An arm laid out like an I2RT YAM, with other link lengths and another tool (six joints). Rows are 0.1 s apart.
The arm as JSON. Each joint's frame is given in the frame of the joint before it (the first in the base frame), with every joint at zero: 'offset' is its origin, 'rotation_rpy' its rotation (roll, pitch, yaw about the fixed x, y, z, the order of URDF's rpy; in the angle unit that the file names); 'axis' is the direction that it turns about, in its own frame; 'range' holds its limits. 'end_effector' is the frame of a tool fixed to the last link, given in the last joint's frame.
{
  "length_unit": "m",
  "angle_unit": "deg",
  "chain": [
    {
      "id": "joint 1",
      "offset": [
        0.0,
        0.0,
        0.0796
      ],
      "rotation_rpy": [
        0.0,
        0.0,
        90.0
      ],
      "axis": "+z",
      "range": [
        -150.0,
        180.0
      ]
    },
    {
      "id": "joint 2",
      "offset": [
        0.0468,
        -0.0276,
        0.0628
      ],
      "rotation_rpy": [
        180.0,
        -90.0,
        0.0
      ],
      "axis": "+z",
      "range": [
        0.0,
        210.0
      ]
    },
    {
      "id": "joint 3",
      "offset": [
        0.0,
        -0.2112,
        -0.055
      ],
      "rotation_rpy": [
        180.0,
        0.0,
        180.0
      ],
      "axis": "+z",
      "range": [
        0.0,
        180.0
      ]
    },
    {
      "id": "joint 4",
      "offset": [
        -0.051,
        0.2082,
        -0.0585
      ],
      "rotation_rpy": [
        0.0,
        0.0,
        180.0
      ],
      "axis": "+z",
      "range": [
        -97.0,
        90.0
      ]
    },
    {
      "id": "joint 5",
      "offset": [
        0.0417,
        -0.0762,
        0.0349
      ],
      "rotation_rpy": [
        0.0,
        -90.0,
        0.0
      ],
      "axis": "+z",
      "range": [
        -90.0,
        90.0
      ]
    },
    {
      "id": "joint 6",
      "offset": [
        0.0,
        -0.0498,
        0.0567
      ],
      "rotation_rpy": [
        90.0,
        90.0,
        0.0
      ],
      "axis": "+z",
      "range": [
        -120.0,
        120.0
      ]
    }
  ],
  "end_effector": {
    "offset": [
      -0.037,
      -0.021,
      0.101
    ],
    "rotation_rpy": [
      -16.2,
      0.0,
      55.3
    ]
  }
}
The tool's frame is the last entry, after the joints.
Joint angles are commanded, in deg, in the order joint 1, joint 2, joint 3, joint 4, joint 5, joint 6. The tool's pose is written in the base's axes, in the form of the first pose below.
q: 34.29, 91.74, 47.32, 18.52, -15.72, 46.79
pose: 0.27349 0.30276 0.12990 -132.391 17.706 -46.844
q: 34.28, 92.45, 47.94, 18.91, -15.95, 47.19
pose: 0.27557 0.30482 0.13085 -132.120 18.117 -46.730
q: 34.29, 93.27, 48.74, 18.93, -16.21, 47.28
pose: 0.27737 0.30688 0.13086 -132.115 18.309 -46.521
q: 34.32, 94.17, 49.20, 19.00, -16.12, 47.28
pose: 0.27885 0.30790 0.12803 -132.506 18.329 -46.695
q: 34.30, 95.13, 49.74, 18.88, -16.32, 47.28
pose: 0.27983 0.30895 0.12486 -133.054 18.501 -46.709
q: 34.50, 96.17, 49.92, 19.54, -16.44, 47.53
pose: 0.27990 0.31111 0.12138 -133.292 18.808 -46.585
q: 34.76, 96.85, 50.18, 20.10, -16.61, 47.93
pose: 0.27972 0.31379 0.12059 -133.196 19.218 -46.314
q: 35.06, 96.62, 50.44, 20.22, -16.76, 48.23
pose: 0.27887 0.31629 0.12440 -132.593 19.455 -45.807
